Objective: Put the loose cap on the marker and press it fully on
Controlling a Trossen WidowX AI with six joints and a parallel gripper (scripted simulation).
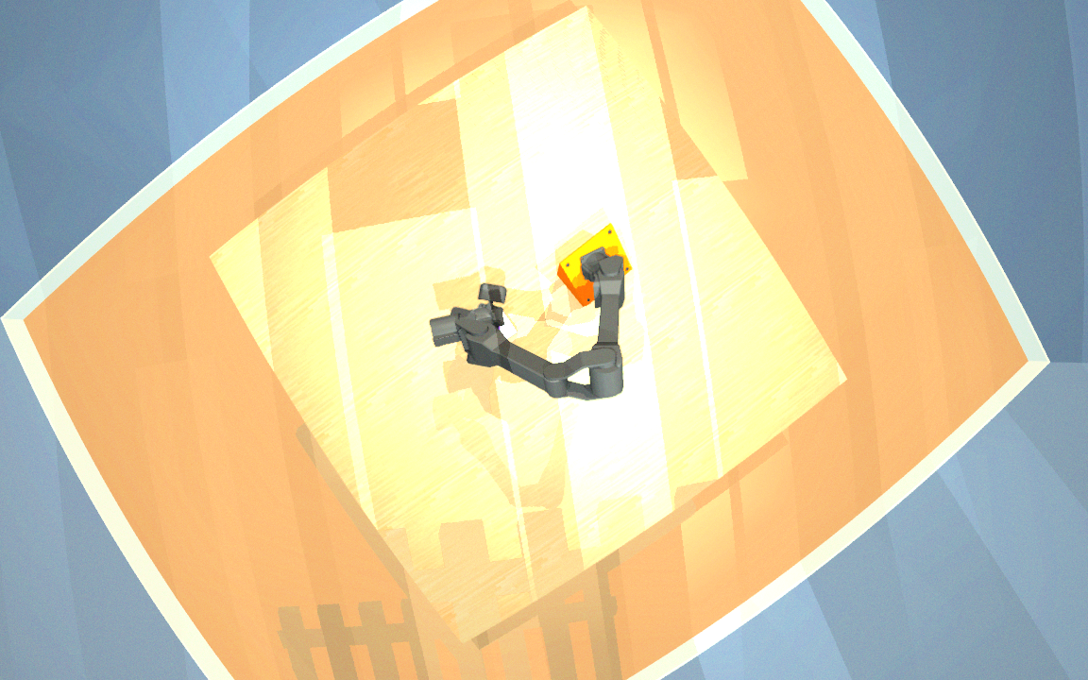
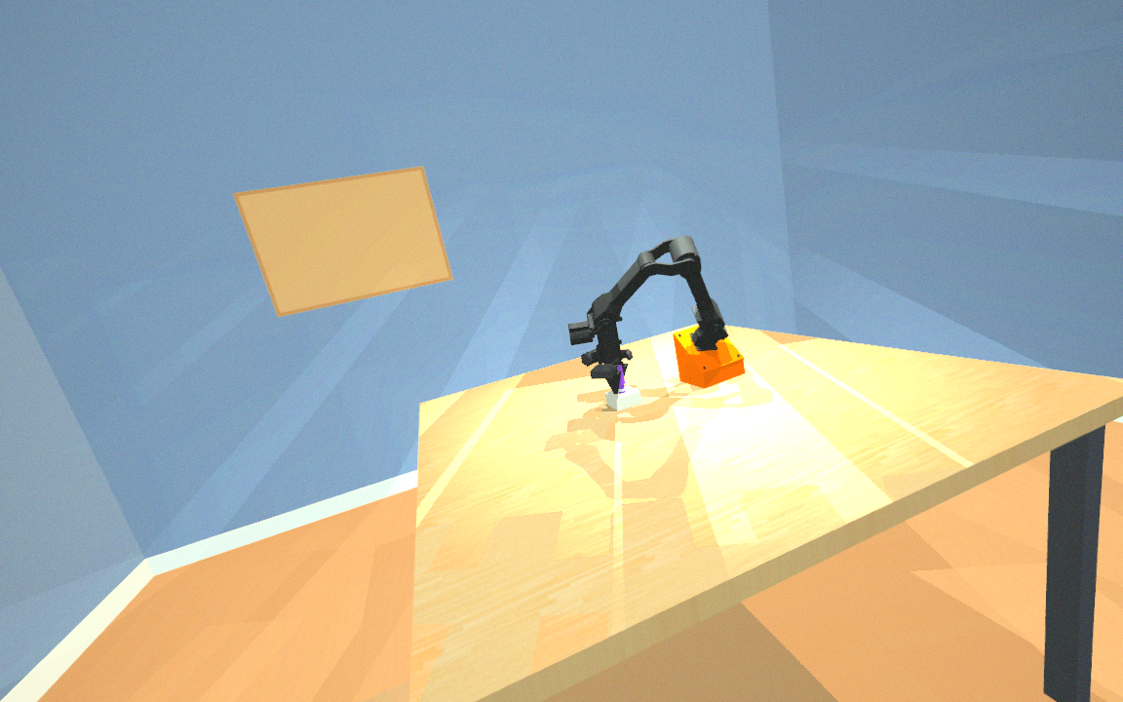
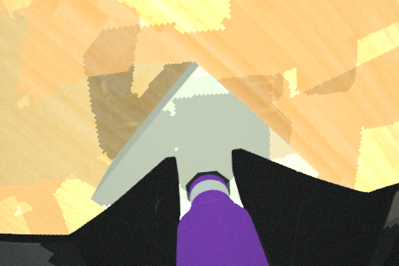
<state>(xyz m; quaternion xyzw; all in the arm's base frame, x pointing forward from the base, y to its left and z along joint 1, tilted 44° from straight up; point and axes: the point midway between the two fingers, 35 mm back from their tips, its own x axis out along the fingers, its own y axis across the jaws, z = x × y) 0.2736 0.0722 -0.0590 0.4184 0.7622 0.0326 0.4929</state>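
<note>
Now: gripper tip 10 mm past the white holder block, 10 mm to the right of it and 20 mm above it. From my gripper tip the other things lie so: purple cap 10 mm behind, 10 mm to the left, 50 mm above.
</note>
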